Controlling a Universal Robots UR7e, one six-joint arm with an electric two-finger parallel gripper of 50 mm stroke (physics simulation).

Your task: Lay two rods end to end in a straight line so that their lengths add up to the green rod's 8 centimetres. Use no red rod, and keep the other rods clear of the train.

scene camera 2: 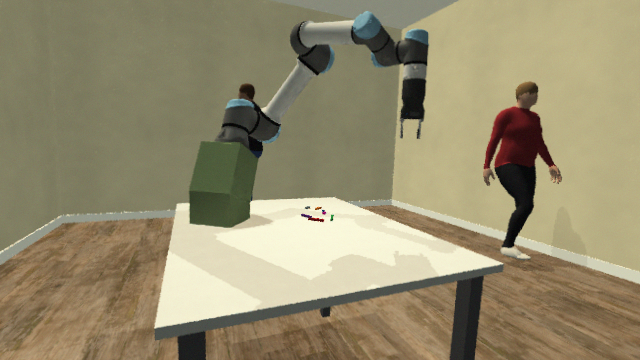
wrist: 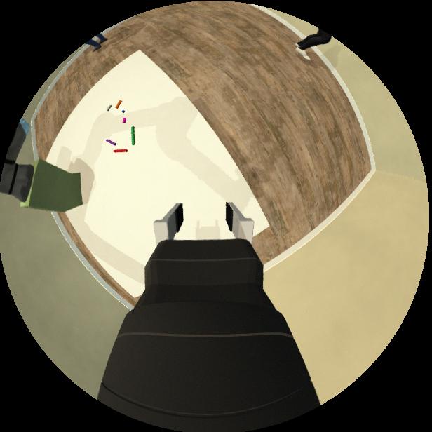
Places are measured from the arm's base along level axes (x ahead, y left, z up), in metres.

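Pixels of known places: gripper, fingertip midpoint: (scene camera 2: 409,138); arm's base, link origin: (scene camera 2: 231,150).
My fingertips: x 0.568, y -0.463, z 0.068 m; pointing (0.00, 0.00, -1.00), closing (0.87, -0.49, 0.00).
For each thing: its top centre in the pictures, then the offset to it from my fingertips. Level surfaces: height alone.
- green rod, top centre: (scene camera 2: 332,216) dx -0.143, dy +0.331, dz -0.349 m
- red rod, top centre: (scene camera 2: 316,218) dx -0.223, dy +0.316, dz -0.349 m
- purple rod, top centre: (scene camera 2: 306,215) dx -0.245, dy +0.386, dz -0.349 m
- short magenta rod, top centre: (scene camera 2: 324,212) dx -0.145, dy +0.426, dz -0.349 m
- orange rod, top centre: (scene camera 2: 318,207) dx -0.137, dy +0.533, dz -0.349 m
- grey rod, top centre: (scene camera 2: 307,206) dx -0.186, dy +0.562, dz -0.349 m
- white table, surface height: dz -0.359 m
The green rod (scene camera 2: 332,217) (wrist: 133,135) lies alone on the table, the longest in the wrist view. A red rod (scene camera 2: 316,219) (wrist: 120,151) and a purple rod (scene camera 2: 306,215) (wrist: 111,142) lie near its lower end in the wrist view, apart from each other there. A short magenta rod (scene camera 2: 324,212) (wrist: 124,120), a tiny blue piece (wrist: 123,111), an orange rod (scene camera 2: 318,208) (wrist: 118,104) and a grey rod (scene camera 2: 307,207) (wrist: 109,107) lie beyond, separate. My gripper (scene camera 2: 410,136) (wrist: 204,211) is open and empty, high above the table and far from the rods.
The white table (scene camera 2: 270,250) (wrist: 165,185) carries a green block (scene camera 2: 220,185) (wrist: 57,187) under the arm's base. Arm shadows cross the table top. A person in a red top (scene camera 2: 520,137) stands by the right wall. Another person (scene camera 2: 246,92) is mostly hidden behind the arm.
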